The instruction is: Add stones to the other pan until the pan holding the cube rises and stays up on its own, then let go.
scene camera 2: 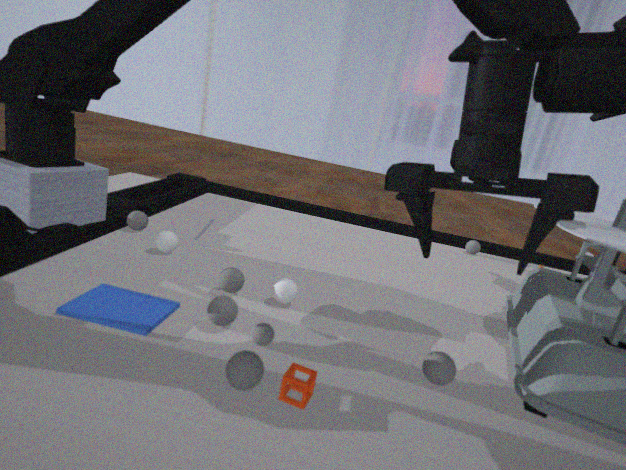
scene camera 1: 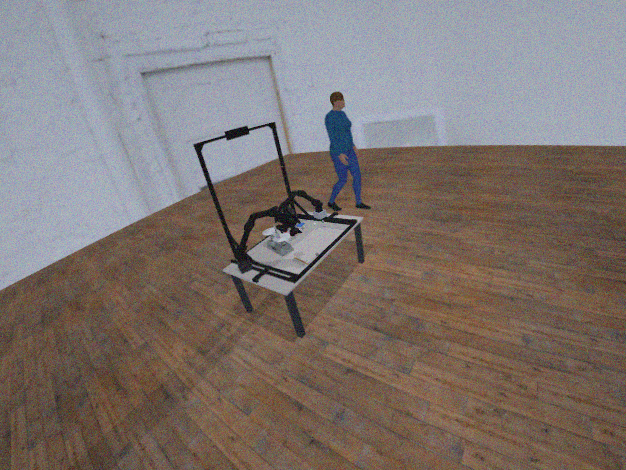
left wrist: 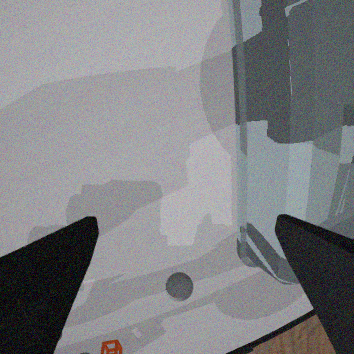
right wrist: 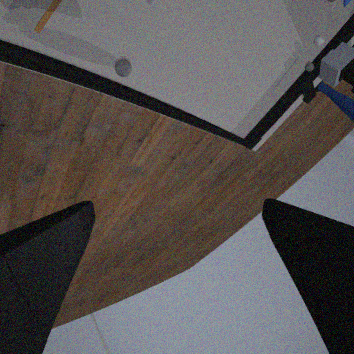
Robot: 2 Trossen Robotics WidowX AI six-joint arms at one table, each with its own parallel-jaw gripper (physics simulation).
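Where they show: left gripper, fingertip midpoint: (scene camera 2: 470, 265) (left wrist: 188, 224); right gripper, fingertip midpoint: (scene camera 1: 301, 227) (right wrist: 179, 208); left arm's base at its link origin: (scene camera 2: 40, 160) (scene camera 1: 319, 211) (right wrist: 345, 69); right arm's base at its link origin: (scene camera 1: 242, 260).
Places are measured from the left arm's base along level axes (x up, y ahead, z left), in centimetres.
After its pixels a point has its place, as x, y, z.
The balance has a grey-green housing (scene camera 2: 571, 364) @(-3.7, 58.0, 0.5) (left wrist: 265, 80) @(-5.0, 56.4, 17.0) at the right of scene camera 2 and the left wrist view. Part of a white pan (scene camera 2: 591, 233) @(6.6, 56.6, 2.6) shows at the right edge of scene camera 2; the cube on a pan cannot be made out. My left gripper (scene camera 2: 473, 265) @(-0.5, 49.3, 10.1) (left wrist: 188, 224) @(-0.5, 49.3, 10.1) is open and empty, above the table beside the housing. A grey stone (scene camera 2: 438, 368) @(-6.8, 48.7, -2.2) (left wrist: 179, 286) @(-6.4, 48.8, 0.1) lies on the table left of the housing. Several other stones, such as a large grey one (scene camera 2: 244, 369) @(-6.6, 35.9, -12.7) and a white one (scene camera 2: 285, 290) @(-6.8, 32.1, 2.4), lie farther left. My right gripper (right wrist: 179, 208) @(21.4, 60.3, 52.3) is open and empty.
An orange open-frame block (scene camera 2: 298, 385) @(-7.0, 39.7, -11.4) (left wrist: 111, 347) @(-8.7, 39.1, -11.1) lies beside the large stone. A blue pad (scene camera 2: 118, 308) @(-8.3, 21.2, -9.2) lies at the left. A lone stone (scene camera 2: 472, 246) @(-7.0, 50.5, 50.1) lies near the far black rail. An orange stick (right wrist: 47, 16) @(-8.1, 63.3, 52.5) shows in the right wrist view. A person (scene camera 1: 338, 126) stands behind the table.
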